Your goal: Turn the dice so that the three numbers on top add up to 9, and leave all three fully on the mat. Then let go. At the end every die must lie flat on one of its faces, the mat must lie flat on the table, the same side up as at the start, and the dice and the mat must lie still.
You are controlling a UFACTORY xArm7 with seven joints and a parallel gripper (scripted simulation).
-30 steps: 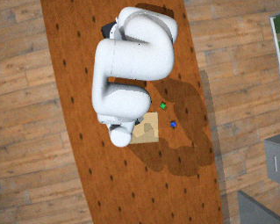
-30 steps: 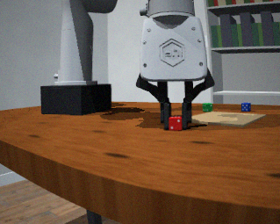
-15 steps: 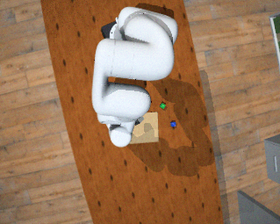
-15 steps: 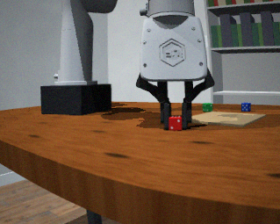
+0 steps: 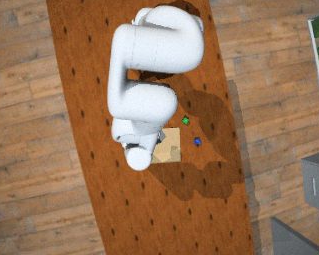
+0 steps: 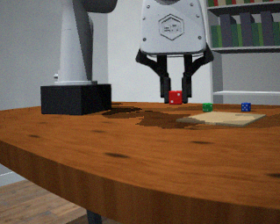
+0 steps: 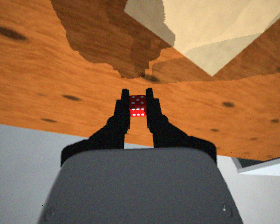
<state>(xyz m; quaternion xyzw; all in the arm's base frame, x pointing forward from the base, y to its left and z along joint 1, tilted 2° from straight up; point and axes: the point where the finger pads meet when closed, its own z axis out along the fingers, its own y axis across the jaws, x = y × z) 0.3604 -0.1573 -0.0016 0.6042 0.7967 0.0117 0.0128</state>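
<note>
Now: hand 6 cm short of the tan mat, 12 cm to the right of it and 6 cm above it. Also, from my hand: red die: 1 cm to the right, 1 cm below; then blue die: 9 cm ahead, 26 cm to the left, 5 cm below; then green die: 1 cm behind, 24 cm to the left, 5 cm below.
</note>
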